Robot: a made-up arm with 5 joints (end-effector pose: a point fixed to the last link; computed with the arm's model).
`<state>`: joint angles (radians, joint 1 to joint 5).
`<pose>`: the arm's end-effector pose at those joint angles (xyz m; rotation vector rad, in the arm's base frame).
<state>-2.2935 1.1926 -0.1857 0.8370 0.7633</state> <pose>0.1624 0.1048 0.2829 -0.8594 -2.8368 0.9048</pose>
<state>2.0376 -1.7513 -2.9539 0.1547 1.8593</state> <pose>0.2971 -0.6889 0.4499 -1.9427 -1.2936 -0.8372</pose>
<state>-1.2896 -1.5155 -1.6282 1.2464 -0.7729</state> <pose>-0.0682 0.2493 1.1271 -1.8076 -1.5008 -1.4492</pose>
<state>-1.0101 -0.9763 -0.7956 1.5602 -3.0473</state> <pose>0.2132 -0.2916 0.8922 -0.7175 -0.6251 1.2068</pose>
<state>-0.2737 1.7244 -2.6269 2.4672 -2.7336</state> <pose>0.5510 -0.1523 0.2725 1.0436 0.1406 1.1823</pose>
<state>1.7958 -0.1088 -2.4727 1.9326 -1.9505</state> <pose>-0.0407 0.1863 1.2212 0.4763 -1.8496 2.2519</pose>
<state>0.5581 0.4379 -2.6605 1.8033 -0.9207</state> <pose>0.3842 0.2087 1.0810 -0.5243 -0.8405 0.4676</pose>
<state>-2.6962 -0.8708 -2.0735 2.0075 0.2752</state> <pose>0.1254 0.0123 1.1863 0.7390 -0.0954 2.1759</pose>
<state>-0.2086 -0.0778 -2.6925 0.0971 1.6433</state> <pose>0.0837 0.0072 1.3074 2.0316 -0.8392 -1.1876</pose>
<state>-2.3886 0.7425 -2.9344 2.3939 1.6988</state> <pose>-0.2972 -0.3711 1.0109 -0.4392 -0.8871 1.2348</pose>
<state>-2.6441 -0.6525 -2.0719 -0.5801 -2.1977</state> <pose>0.0891 0.0108 1.2694 2.1096 -1.0167 -0.7596</pose>
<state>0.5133 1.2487 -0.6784 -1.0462 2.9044</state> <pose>0.0839 0.0592 0.1412 0.2887 1.3914 -2.6721</pose>
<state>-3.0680 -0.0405 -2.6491 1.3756 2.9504</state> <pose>-0.1575 -0.0685 1.2811 -1.0797 1.1796 0.0595</pose>
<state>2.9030 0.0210 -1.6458 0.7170 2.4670</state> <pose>-0.5285 0.0662 0.9237 -0.6431 0.7782 -0.0061</pose>
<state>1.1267 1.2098 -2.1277 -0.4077 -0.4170</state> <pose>0.2953 0.5846 0.4380 0.3538 -1.2770 0.1314</pose>
